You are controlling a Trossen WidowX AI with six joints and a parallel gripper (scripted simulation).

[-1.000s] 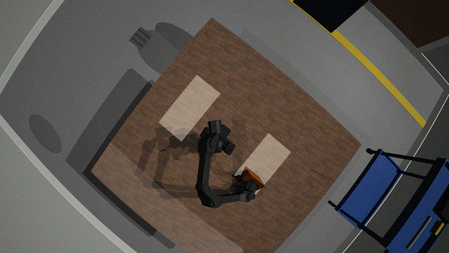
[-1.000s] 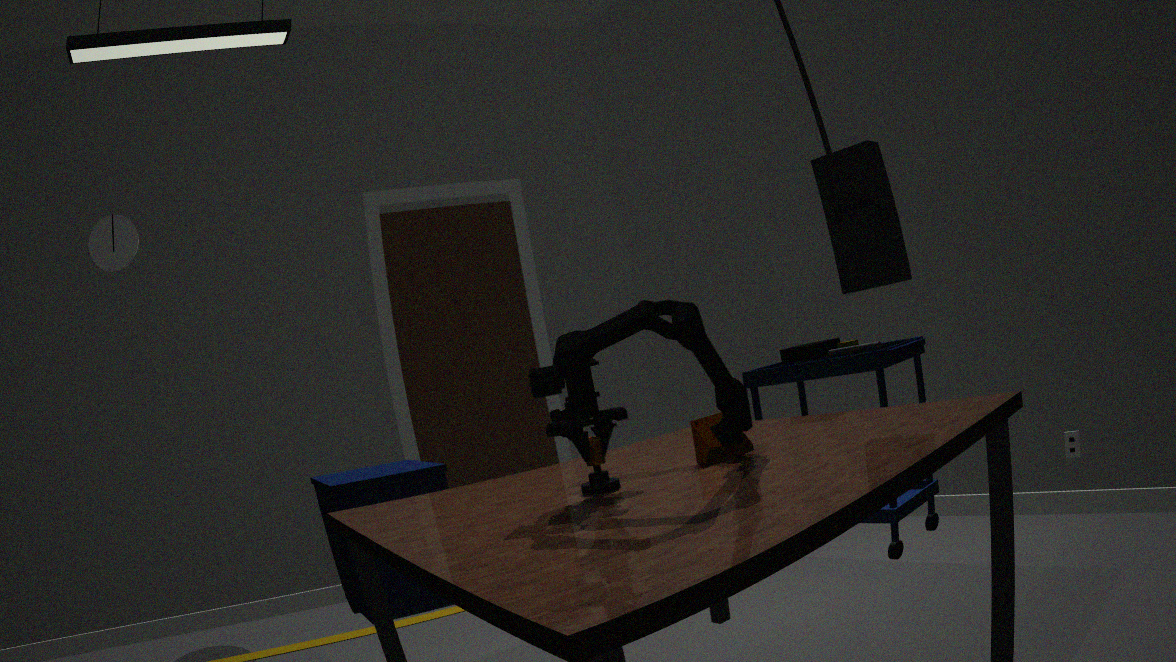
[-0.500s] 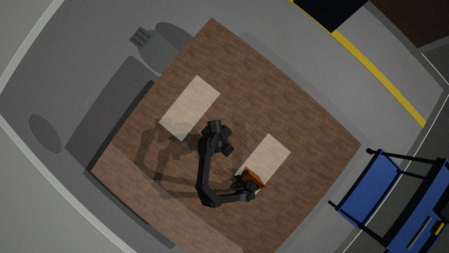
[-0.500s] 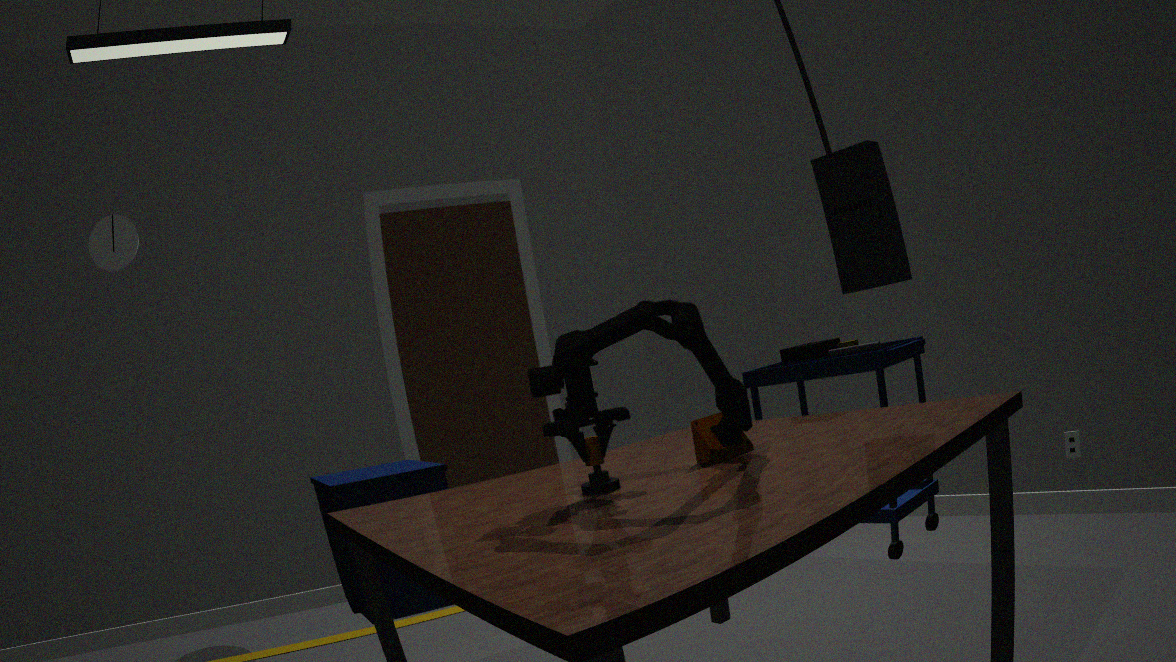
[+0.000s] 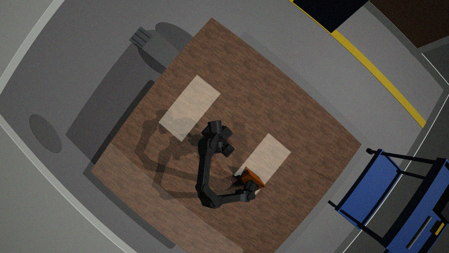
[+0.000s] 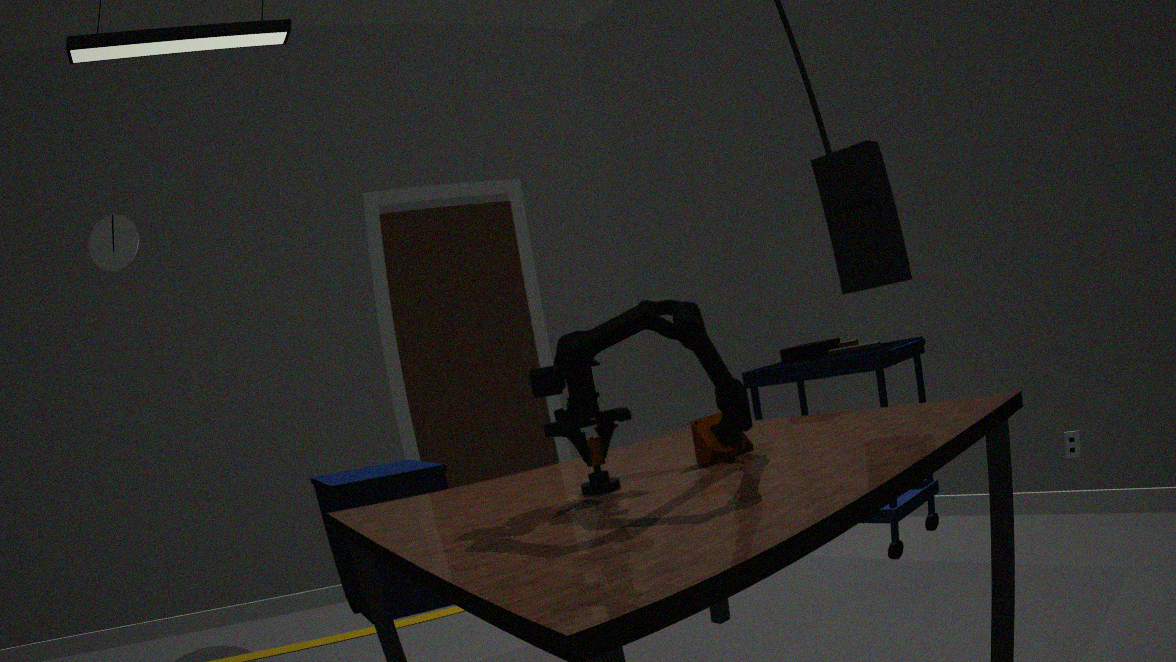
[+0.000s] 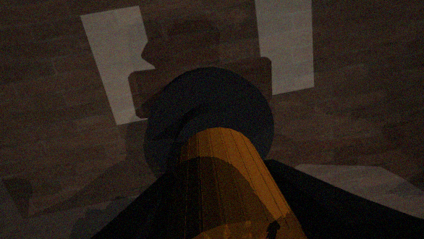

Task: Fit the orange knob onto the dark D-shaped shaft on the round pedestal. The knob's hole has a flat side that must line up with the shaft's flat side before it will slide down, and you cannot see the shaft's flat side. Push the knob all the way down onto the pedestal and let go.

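The orange knob is 20 mm above my gripper tip. Also, from my gripper tip: round dark pedestal: 40 mm below.
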